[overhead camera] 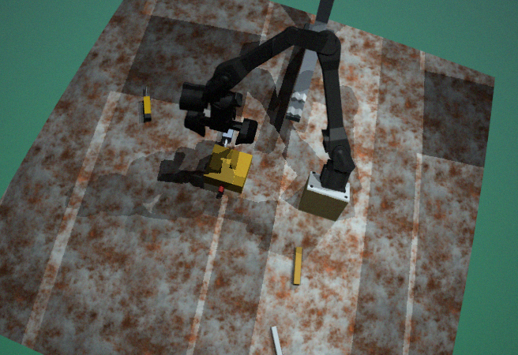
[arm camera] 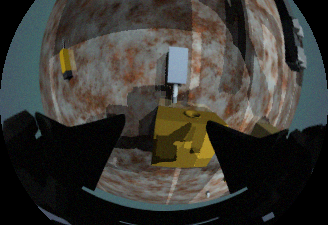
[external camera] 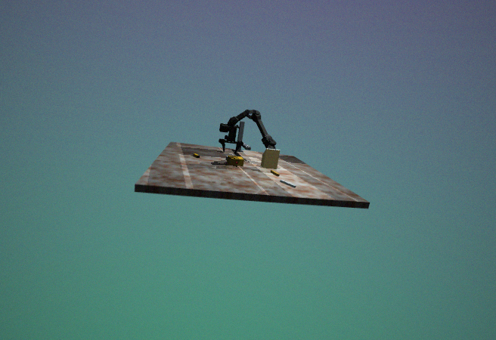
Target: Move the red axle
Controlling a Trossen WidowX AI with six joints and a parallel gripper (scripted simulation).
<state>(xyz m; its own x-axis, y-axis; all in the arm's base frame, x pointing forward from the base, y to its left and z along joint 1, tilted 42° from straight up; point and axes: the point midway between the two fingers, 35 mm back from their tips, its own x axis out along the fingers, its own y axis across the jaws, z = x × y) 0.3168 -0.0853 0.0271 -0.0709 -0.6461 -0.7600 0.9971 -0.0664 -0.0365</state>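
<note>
The yellow beam is 4 cm behind my gripper tip, 6 cm to the left of it and 5 cm below it. From my gripper tip the other things lie so: grey bar: 27 cm behind, 51 cm to the left, 6 cm below.
</note>
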